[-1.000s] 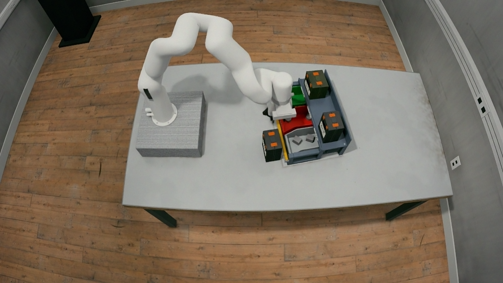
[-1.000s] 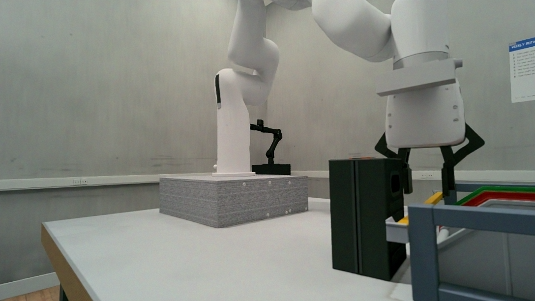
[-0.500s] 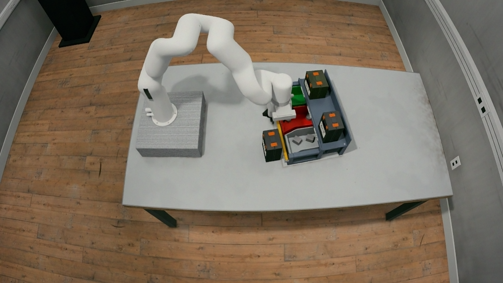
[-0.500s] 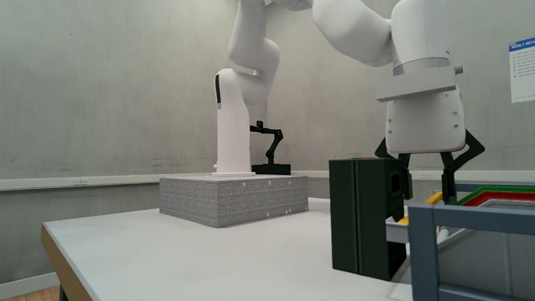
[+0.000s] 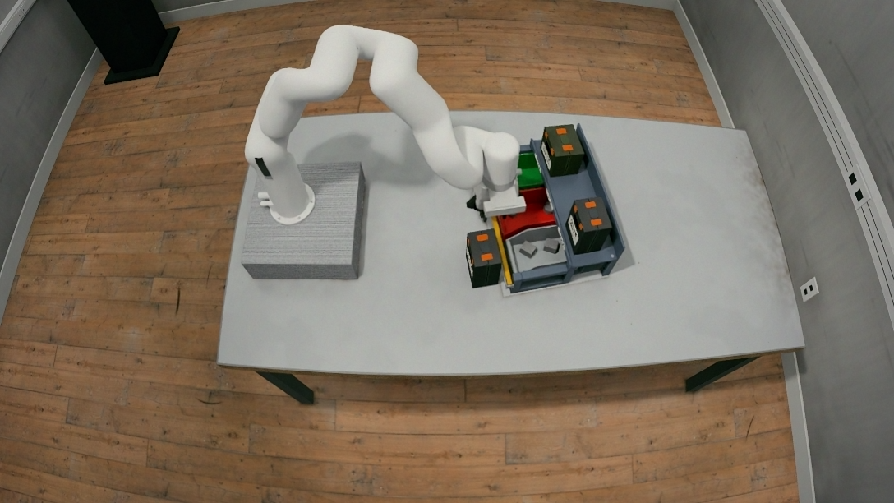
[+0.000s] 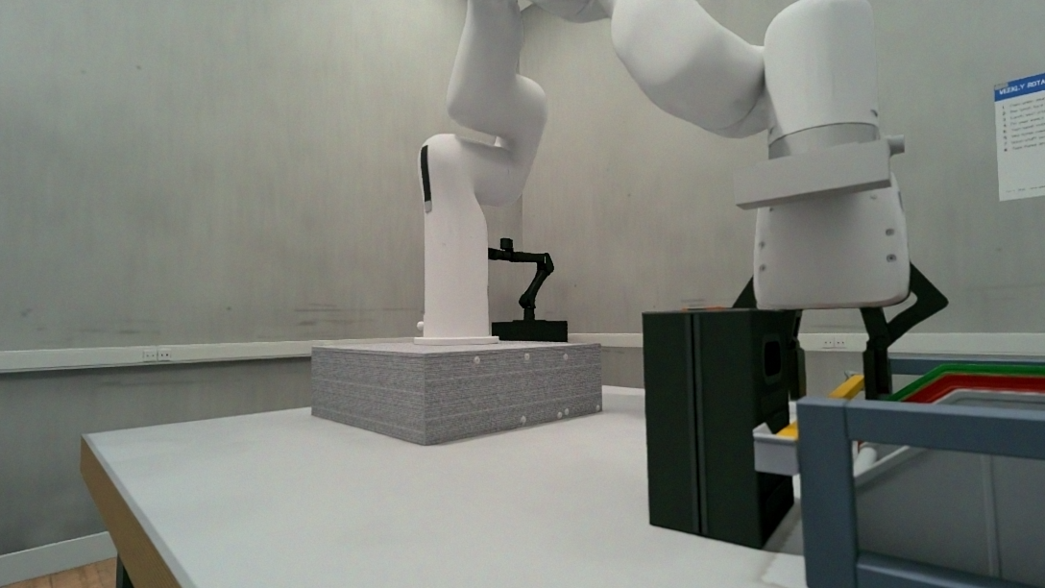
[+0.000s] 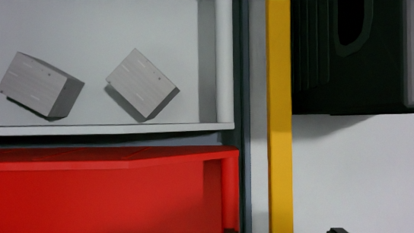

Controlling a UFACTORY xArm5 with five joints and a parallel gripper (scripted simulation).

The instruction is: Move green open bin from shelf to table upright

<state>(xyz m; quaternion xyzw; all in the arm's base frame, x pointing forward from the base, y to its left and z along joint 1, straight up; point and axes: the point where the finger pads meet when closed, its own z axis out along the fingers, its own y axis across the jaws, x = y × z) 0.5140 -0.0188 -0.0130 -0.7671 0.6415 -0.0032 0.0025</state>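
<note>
Right now the yellow bar is 2 cm below my hand. Round my hand: blue-grey shelf 13 cm ahead, 2 cm to the left, 1 cm below; then black case 3 cm behind, 12 cm to the right, 2 cm below; then red bin 10 cm ahead, 2 cm to the left, 4 cm below.
</note>
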